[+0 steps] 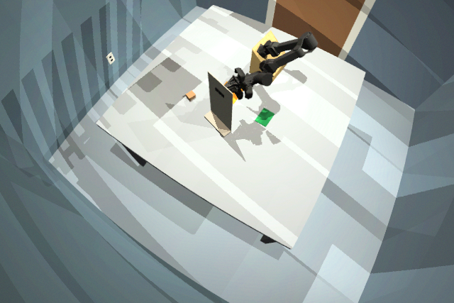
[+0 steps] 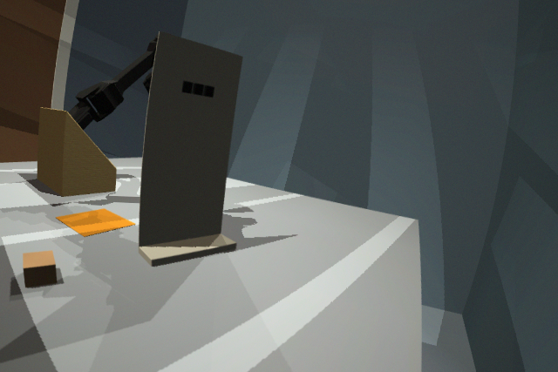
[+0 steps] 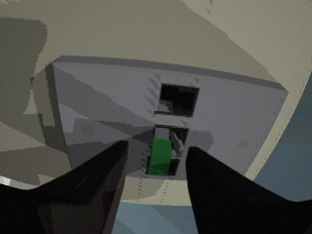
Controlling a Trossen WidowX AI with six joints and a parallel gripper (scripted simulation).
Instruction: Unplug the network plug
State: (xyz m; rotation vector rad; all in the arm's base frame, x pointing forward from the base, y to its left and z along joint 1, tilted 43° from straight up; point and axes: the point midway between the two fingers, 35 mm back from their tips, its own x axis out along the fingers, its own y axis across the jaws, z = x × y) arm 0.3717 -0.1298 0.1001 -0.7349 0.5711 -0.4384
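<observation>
Right now the network plug is 1 cm ahead of my gripper tip. Also, from my gripper tip: grey panel: 3 cm ahead, 1 cm to the right, 11 cm below; then orange square: 18 cm behind, 4 cm to the right, 27 cm below.
</observation>
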